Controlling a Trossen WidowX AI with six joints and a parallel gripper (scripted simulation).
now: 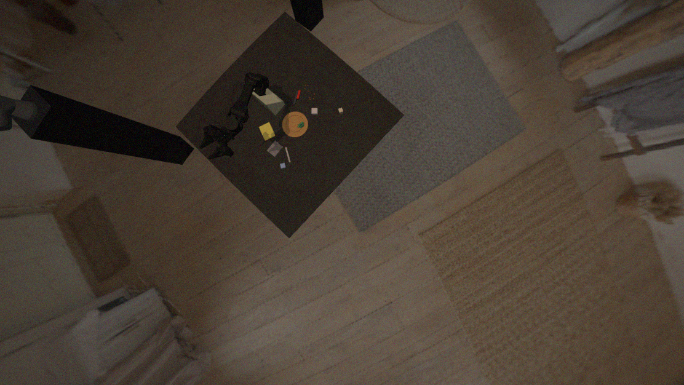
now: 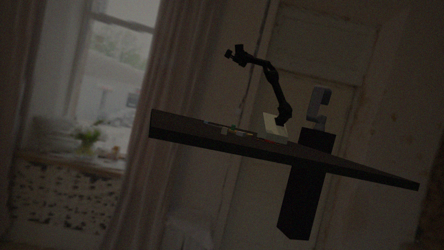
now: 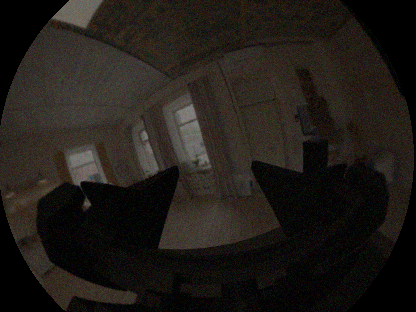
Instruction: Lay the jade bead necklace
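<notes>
My gripper tip is now 10 mm short of the round bead board, 440 mm to the right of it and 550 mm above it. Round my gripper tip: small blue piece: 140 mm ahead, 140 mm to the left, 560 mm below; white stick: 110 mm ahead, 230 mm to the left, 560 mm below; grey square: 200 mm to the left, 560 mm below.
</notes>
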